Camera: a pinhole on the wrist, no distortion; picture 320 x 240 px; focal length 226.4 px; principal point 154.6 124.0 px. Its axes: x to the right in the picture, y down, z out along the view. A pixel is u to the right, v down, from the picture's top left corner.
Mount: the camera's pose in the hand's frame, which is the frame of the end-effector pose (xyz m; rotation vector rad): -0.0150 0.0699 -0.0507 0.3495 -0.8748 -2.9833
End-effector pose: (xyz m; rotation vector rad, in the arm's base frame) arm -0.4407 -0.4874 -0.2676 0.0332 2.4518 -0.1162
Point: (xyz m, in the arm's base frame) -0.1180 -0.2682 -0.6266
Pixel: 105.4 172.0
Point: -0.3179 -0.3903 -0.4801
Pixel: 48.0 222.3
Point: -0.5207 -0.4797 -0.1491
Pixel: behind the camera
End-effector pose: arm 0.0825 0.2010 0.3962 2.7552 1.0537 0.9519
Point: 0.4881 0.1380 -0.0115
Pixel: 101.8 214.2
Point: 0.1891 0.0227 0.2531
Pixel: 210.9 153.1
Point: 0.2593 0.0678 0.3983
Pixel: 57.2 55.3
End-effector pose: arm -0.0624 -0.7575 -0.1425 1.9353 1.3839 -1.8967
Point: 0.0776 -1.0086 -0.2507
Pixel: 160.3 12.2
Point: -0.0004 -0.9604 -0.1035
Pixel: 290.1 144.5
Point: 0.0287 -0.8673 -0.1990
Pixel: 135.5 47.3
